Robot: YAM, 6 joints.
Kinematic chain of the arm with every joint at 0, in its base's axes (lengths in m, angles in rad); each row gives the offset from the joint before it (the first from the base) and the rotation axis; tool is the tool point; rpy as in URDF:
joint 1: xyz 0 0 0.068 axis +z
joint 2: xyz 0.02 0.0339 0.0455 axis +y
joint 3: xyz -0.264 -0.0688 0 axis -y
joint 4: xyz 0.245 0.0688 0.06 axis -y
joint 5: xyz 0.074 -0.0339 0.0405 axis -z
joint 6: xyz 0.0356 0 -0.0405 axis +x
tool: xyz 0 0 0 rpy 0 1.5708 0
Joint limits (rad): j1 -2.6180..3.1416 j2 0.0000..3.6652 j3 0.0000..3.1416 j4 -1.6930..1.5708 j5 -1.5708..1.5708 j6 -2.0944..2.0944
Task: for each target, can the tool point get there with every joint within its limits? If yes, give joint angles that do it. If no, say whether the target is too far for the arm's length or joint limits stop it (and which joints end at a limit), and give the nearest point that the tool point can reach.
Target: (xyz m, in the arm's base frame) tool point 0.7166 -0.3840 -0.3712
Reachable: no: too far | nearest point 0.4896 -0.2624 -0.2103 | short by 0.304 m
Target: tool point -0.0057 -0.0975 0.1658
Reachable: yes | joints -1.8203 0.3479 0.2493 -0.6792 -0.5475 -0.0959
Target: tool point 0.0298 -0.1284 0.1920
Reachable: yes | joints -1.1532 1.1471 0.6425 -1.3256 0.7714 -1.5829
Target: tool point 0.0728 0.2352 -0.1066
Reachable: yes | joints 1.3620 2.6136 0.8352 0.0984 0.6839 0.5970
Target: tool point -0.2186 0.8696 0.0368
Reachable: no: too far | nearest point -0.1569 0.6240 0.0590 | short by 0.254 m
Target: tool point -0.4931 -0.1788 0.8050
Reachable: no: too far | nearest point -0.3383 -0.1817 0.6203 | short by 0.241 m
